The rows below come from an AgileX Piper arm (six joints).
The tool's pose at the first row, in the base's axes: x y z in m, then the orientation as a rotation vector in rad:
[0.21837, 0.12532, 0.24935, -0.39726, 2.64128, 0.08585]
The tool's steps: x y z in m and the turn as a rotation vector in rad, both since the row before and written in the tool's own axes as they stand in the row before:
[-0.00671, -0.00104, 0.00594, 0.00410, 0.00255, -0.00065]
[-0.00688, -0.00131, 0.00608, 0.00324, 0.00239, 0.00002]
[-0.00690, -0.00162, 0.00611, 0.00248, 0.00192, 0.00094]
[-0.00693, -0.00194, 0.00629, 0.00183, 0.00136, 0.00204]
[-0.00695, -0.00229, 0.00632, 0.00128, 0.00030, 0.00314]
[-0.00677, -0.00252, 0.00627, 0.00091, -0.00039, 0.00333]
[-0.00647, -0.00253, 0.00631, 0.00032, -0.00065, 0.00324]
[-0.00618, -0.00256, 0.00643, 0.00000, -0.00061, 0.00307]
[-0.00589, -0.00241, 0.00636, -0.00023, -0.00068, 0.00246]
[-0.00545, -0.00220, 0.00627, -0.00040, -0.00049, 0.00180]
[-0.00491, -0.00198, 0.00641, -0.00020, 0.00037, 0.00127]
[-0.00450, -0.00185, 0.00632, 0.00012, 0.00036, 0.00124]
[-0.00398, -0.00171, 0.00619, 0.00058, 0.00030, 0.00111]
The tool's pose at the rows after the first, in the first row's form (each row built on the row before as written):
[0.22698, 0.12685, 0.24713, -0.39711, 2.64341, 0.07976]
[0.23587, 0.12816, 0.24485, -0.39634, 2.64557, 0.07505]
[0.24488, 0.12916, 0.24254, -0.39454, 2.64751, 0.07172]
[0.25409, 0.12986, 0.24007, -0.39142, 2.64917, 0.06969]
[0.26343, 0.13021, 0.23758, -0.38689, 2.65005, 0.06893]
[0.27266, 0.13025, 0.23505, -0.38213, 2.65031, 0.06884]
[0.28165, 0.13018, 0.23236, -0.37765, 2.65032, 0.06955]
[0.29045, 0.13000, 0.22943, -0.37351, 2.65035, 0.07063]
[0.29893, 0.12986, 0.22643, -0.37024, 2.65019, 0.07183]
[0.30694, 0.12979, 0.22332, -0.36793, 2.65009, 0.07301]
[0.31449, 0.12981, 0.21984, -0.36636, 2.65072, 0.07362]
[0.32161, 0.12984, 0.21625, -0.36473, 2.65132, 0.07379]
[0.32819, 0.12986, 0.21253, -0.36311, 2.65181, 0.07332]

